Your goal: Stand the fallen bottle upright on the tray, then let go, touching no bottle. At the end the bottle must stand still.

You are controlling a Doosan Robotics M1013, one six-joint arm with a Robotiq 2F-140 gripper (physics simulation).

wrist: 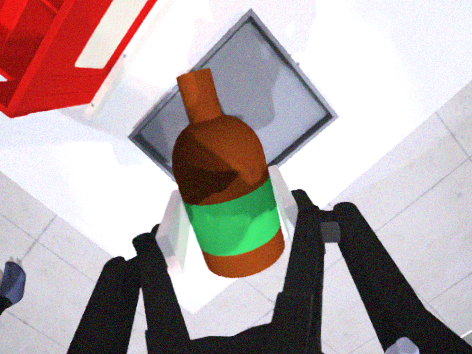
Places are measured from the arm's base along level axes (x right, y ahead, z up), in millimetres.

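Pixels of known places: gripper, fingertip midpoint: (228,193).
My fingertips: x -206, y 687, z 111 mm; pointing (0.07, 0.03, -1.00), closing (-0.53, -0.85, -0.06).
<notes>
Behind a point stands the place of what it marks.
The brown bottle (220,165) @(x -179, y 663, z 148 mm) with a green label band is held between the two pale finger pads of my gripper (228,193) @(x -206, y 687, z 111 mm). The pads press on its sides at the label. Its neck points to the top of the wrist view and its base toward the gripper's palm. The bottle is raised well above the grey tray (300,60) @(x -191, y 540, z -91 mm), which lies on the white table beyond it. The bottle covers the tray's near left part. No other bottle shows on the visible part of the tray.
A red open container (60,65) @(x -8, y 731, z 35 mm) with a pale panel stands at the upper left, beside the tray. The white table (385,100) @(x -328, y 481, z -107 mm) has edges at right and lower left, with tiled floor (400,220) beyond. A dark blue object (13,282) shows at the far left.
</notes>
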